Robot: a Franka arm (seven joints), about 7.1 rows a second.
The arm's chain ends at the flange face. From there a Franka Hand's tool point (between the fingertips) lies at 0.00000 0.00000 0.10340 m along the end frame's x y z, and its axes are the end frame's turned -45 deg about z.
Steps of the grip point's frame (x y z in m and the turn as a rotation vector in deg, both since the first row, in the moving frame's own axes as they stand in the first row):
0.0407 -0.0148 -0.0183 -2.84 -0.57 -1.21
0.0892 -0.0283 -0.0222 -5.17 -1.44 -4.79
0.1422 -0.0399 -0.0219 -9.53 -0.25 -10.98
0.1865 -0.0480 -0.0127 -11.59 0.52 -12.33
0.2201 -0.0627 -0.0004 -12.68 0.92 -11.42
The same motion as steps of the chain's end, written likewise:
0.0154 -0.0436 -0.0182 -2.41 1.61 -1.21
0.0380 -0.0913 -0.0217 -4.67 2.64 -4.79
0.0594 -0.1400 -0.0205 -6.92 6.56 -10.98
0.0812 -0.1781 -0.0106 -7.83 8.56 -12.33
0.0927 -0.2130 0.0021 -8.32 9.62 -11.42

